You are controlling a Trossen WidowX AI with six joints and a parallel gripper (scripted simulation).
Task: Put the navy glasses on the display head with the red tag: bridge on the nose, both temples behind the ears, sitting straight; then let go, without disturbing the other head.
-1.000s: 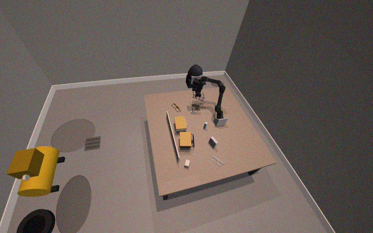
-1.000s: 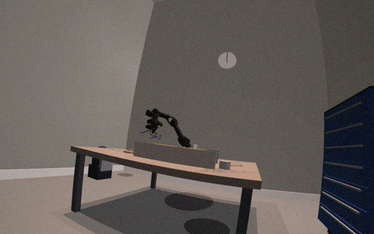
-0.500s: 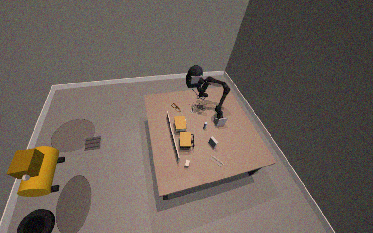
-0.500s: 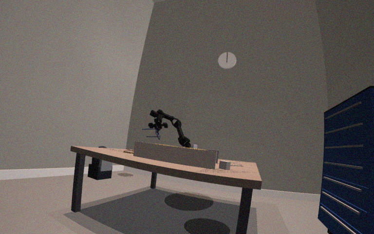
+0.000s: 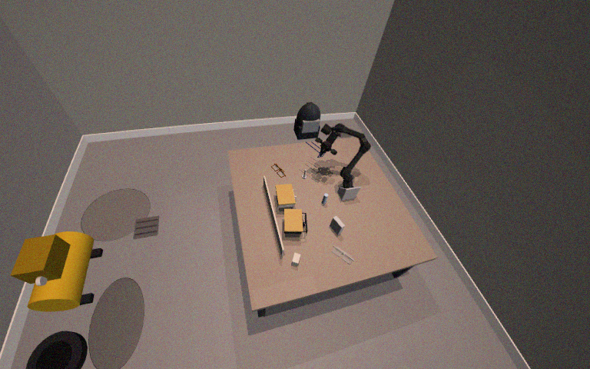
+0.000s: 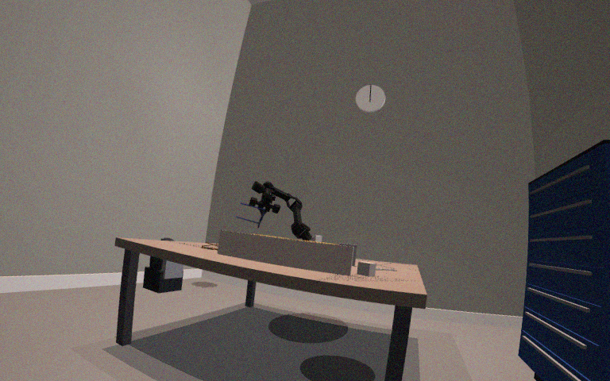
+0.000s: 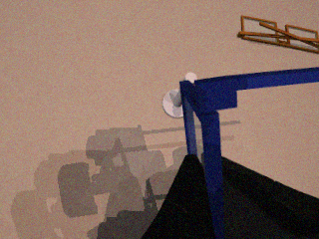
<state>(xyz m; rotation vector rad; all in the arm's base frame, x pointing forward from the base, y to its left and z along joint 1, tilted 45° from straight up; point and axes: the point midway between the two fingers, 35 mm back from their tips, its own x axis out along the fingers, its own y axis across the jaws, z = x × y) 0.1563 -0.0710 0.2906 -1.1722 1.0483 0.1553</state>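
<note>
My gripper tip is 2 cm short of the small blue cylinder, 29 cm to the right of it and 16 cm above it. Round my gripper tip: grey box (1 cm ahead, 53 cm to the left, 16 cm below); long grey board (43 cm ahead, 35 cm to the left, 16 cm below); upright peg (10 cm ahead, 2 cm to the left, 19 cm below).
</note>
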